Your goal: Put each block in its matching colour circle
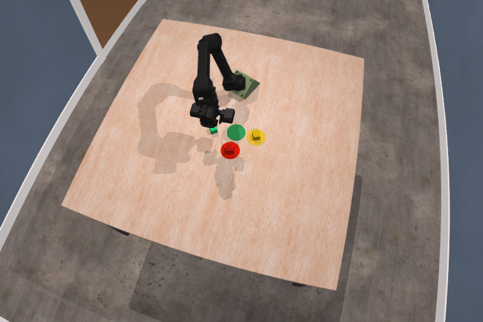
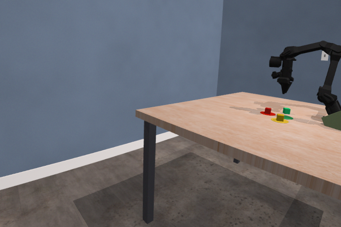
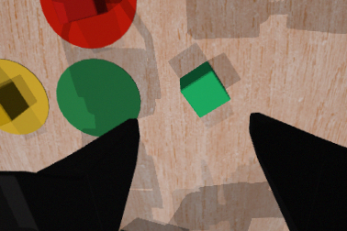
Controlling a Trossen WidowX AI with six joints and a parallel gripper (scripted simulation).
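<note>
Right now the green block is 30 mm behind my hand, 10 mm to the right of it and 140 mm below it. Round my hand: red circle: 80 mm ahead, 70 mm to the left, 160 mm below; green circle: 20 mm behind, 100 mm to the left, 160 mm below; red block: 80 mm ahead, 70 mm to the left, 140 mm below.
</note>
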